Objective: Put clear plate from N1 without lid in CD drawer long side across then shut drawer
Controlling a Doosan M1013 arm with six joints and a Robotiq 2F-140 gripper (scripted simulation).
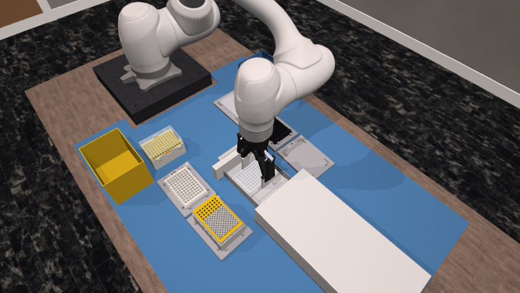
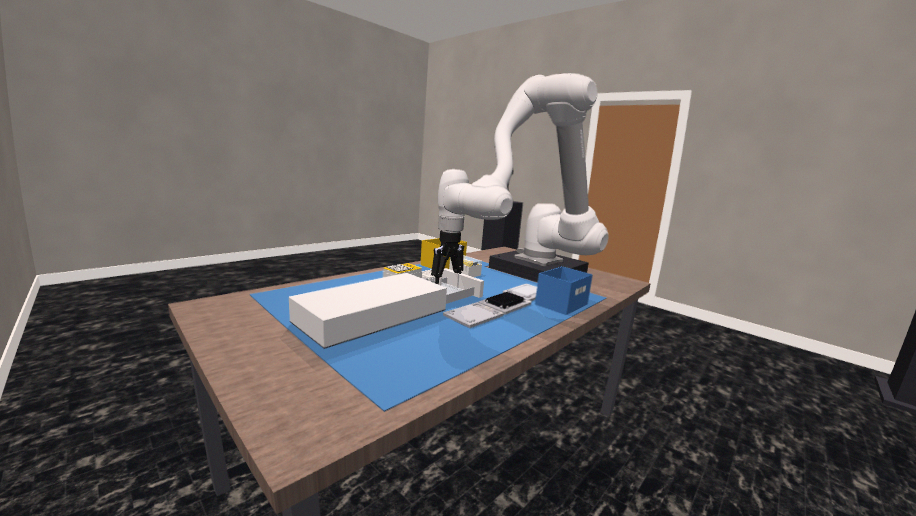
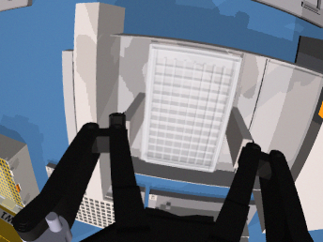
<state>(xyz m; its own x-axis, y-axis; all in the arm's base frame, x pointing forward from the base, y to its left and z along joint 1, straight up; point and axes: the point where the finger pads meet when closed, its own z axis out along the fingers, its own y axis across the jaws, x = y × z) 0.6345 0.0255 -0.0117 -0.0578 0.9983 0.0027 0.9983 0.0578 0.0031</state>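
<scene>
Right now the clear plate is 20 mm below my hand. Also, from my hand: cooler CD: 180 mm ahead, 10 mm to the left, 10 mm below; then work nest N1: 50 mm ahead, 190 mm to the left, 40 mm below; then drawer: 40 mm ahead, 20 mm below.
</scene>
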